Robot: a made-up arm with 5 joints. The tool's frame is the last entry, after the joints.
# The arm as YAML. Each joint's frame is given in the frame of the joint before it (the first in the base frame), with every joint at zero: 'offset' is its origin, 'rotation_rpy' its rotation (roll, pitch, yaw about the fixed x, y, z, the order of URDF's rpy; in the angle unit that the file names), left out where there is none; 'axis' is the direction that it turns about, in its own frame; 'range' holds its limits. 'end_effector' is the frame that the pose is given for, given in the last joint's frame.
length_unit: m
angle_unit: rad
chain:
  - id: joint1
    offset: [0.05, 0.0, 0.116]
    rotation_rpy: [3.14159, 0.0, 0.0]
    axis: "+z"
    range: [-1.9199, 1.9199]
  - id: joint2
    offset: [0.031, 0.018, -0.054]
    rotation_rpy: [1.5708, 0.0, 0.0]
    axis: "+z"
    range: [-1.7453, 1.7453]
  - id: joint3
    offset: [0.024, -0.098, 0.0]
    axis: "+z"
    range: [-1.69, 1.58]
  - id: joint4
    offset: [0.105, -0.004, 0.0]
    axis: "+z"
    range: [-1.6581, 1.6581]
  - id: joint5
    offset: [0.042, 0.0, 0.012]
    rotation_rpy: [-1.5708, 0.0, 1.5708]
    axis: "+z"
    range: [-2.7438, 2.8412]
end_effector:
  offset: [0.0, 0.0, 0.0]
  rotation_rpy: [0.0, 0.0, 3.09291]
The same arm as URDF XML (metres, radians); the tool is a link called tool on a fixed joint. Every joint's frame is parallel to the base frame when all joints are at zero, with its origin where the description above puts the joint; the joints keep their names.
<robot name="arm">
  <link name="base"/>
  <link name="link1"/>
  <link name="link2"/>
  <link name="link3"/>
  <link name="link4"/>
  <link name="link5"/>
  <link name="tool"/>
  <joint name="joint1" type="revolute">
    <parent link="base"/>
    <child link="link1"/>
    <origin xyz="0.05 0 0.116" rpy="0 0 0"/>
    <axis xyz="0 0 -1"/>
    <limit lower="-1.9199" upper="1.9199"/>
  </joint>
  <joint name="joint2" type="revolute">
    <parent link="link1"/>
    <child link="link2"/>
    <origin xyz="0.031 -0.018 0.054" rpy="0 0 0"/>
    <axis xyz="0 1 0"/>
    <limit lower="-1.7453" upper="1.7453"/>
  </joint>
  <joint name="joint3" type="revolute">
    <parent link="link2"/>
    <child link="link3"/>
    <origin xyz="0.024 0 0.098" rpy="0 0 0"/>
    <axis xyz="0 1 0"/>
    <limit lower="-1.69" upper="1.58"/>
  </joint>
  <joint name="joint4" type="revolute">
    <parent link="link3"/>
    <child link="link4"/>
    <origin xyz="0.105 0 0.004" rpy="0 0 0"/>
    <axis xyz="0 1 0"/>
    <limit lower="-1.6581" upper="1.6581"/>
  </joint>
  <joint name="joint5" type="revolute">
    <parent link="link4"/>
    <child link="link5"/>
    <origin xyz="0.042 0.012 0" rpy="0 0 0"/>
    <axis xyz="-1 0 0"/>
    <limit lower="-2.7438" upper="2.8412"/>
  </joint>
  <joint name="tool_joint" type="fixed">
    <parent link="link5"/>
    <child link="tool"/>
    <origin xyz="0 0 0" rpy="1.5707 -1.5221 -1.5707"/>
  </joint>
</robot>

